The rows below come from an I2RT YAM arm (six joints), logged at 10 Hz.
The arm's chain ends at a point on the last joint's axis. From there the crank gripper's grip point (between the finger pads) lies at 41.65 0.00 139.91 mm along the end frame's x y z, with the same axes.
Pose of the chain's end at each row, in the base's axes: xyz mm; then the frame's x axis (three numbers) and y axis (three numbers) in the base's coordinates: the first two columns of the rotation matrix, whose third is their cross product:
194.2, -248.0, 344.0, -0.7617, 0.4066, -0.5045, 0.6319, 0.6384, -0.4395
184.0, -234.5, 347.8, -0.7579, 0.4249, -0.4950, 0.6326, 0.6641, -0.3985
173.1, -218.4, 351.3, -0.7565, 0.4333, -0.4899, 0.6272, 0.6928, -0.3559
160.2, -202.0, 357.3, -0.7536, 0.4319, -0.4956, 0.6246, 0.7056, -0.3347
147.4, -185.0, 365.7, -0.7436, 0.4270, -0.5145, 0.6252, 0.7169, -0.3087
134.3, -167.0, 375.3, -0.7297, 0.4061, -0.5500, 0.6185, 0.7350, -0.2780
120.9, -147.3, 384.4, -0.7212, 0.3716, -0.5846, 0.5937, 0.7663, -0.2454
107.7, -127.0, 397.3, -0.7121, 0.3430, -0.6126, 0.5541, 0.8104, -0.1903
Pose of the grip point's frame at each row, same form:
182.5, -322.5, 219.0, -0.7617, 0.4066, -0.5045, 0.6319, 0.6384, -0.4395
174.7, -302.9, 219.2, -0.7579, 0.4249, -0.4950, 0.6326, 0.6641, -0.3985
167.5, -281.0, 219.5, -0.7565, 0.4333, -0.4899, 0.6272, 0.6928, -0.3559
157.5, -262.6, 224.5, -0.7536, 0.4319, -0.4956, 0.6246, 0.7056, -0.3347
149.6, -244.3, 232.3, -0.7436, 0.4270, -0.5145, 0.6252, 0.7169, -0.3087
144.7, -226.1, 242.2, -0.7297, 0.4061, -0.5500, 0.6185, 0.7350, -0.2780
140.8, -205.1, 251.9, -0.7212, 0.3716, -0.5846, 0.5937, 0.7663, -0.2454
138.4, -179.2, 264.5, -0.7121, 0.3430, -0.6126, 0.5541, 0.8104, -0.1903

